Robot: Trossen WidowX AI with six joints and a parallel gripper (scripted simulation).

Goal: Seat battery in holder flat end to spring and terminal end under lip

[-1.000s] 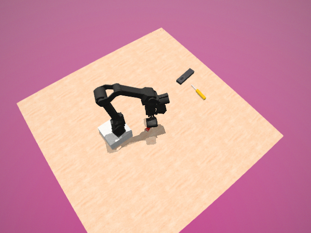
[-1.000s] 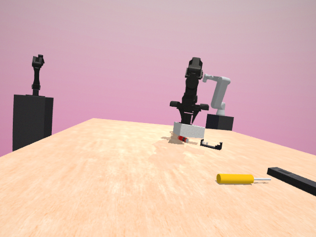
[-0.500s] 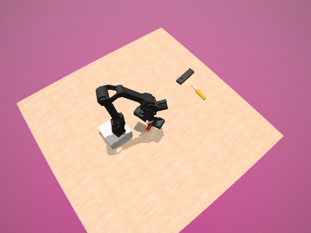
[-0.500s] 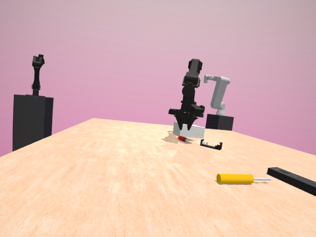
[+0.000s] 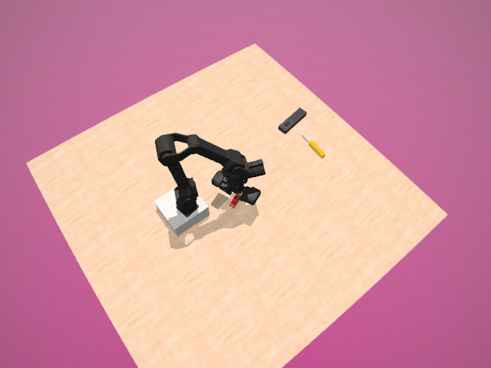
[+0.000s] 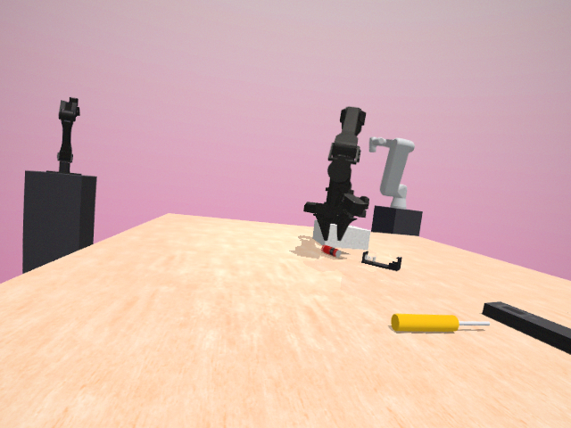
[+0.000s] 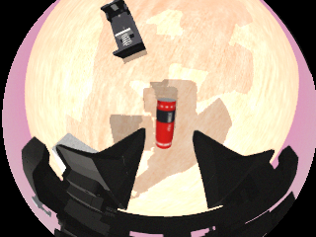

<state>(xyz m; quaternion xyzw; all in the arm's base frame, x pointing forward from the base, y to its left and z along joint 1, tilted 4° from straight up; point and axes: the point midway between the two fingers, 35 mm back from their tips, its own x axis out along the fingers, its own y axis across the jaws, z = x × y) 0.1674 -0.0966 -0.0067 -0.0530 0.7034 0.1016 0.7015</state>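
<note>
Now: gripper tip 10 mm past the battery and 30 mm above it. Also, from my gripper tip: yellow-handled screwdriver (440 mm ahead, 50 mm to the right, 30 mm below).
</note>
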